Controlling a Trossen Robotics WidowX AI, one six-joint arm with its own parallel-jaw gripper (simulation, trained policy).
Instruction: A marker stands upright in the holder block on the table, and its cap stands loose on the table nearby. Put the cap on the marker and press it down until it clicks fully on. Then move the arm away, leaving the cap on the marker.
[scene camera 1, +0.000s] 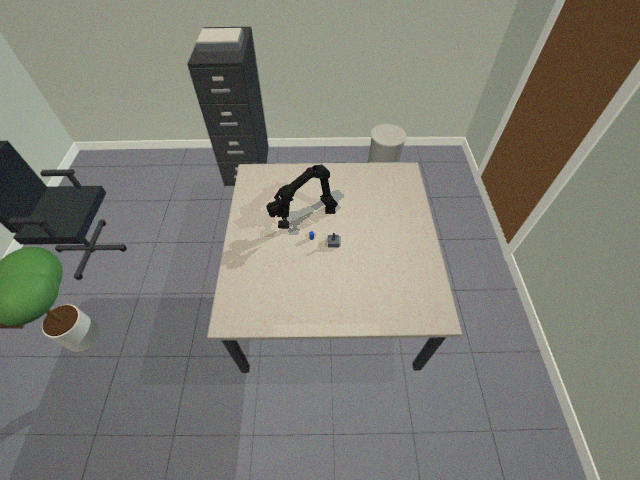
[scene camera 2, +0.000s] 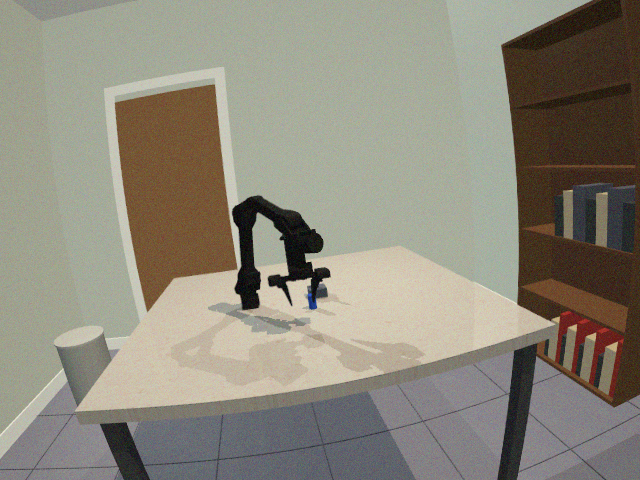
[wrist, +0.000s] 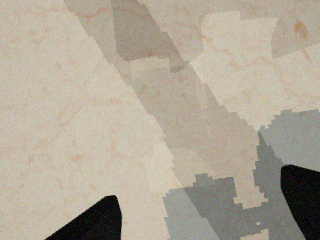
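My gripper (scene camera 2: 302, 304) (wrist: 201, 193): visible, scene camera 2 and wrist view.
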